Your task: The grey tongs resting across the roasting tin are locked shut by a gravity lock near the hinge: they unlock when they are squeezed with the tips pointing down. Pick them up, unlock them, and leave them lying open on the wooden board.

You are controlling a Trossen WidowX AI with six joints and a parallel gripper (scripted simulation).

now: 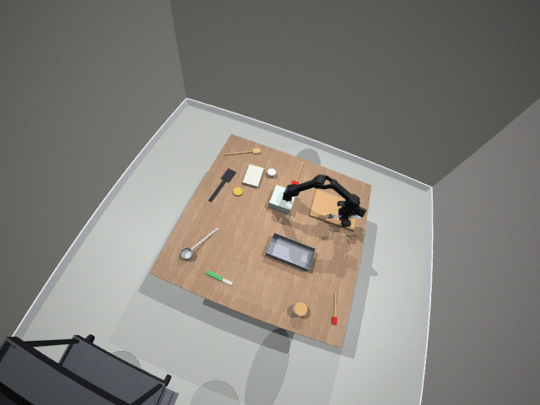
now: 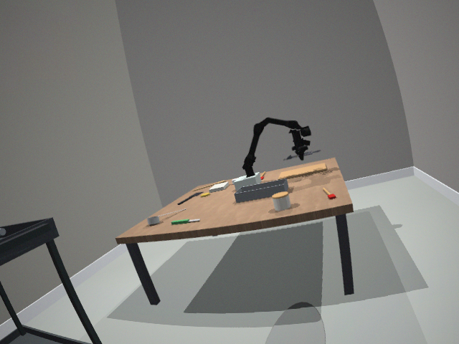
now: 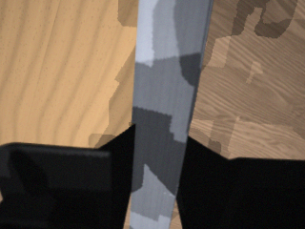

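My gripper tip is 12 cm past the wooden board and 10 cm above it. The rest, counted from my gripper tip: lidded canister: 64 cm ahead, 21 cm to the right, 7 cm below; grey roasting tin: 31 cm to the right, 28 cm ahead, 8 cm below; red-tipped tool: 63 cm ahead, 10 cm below, 3 cm to the left.
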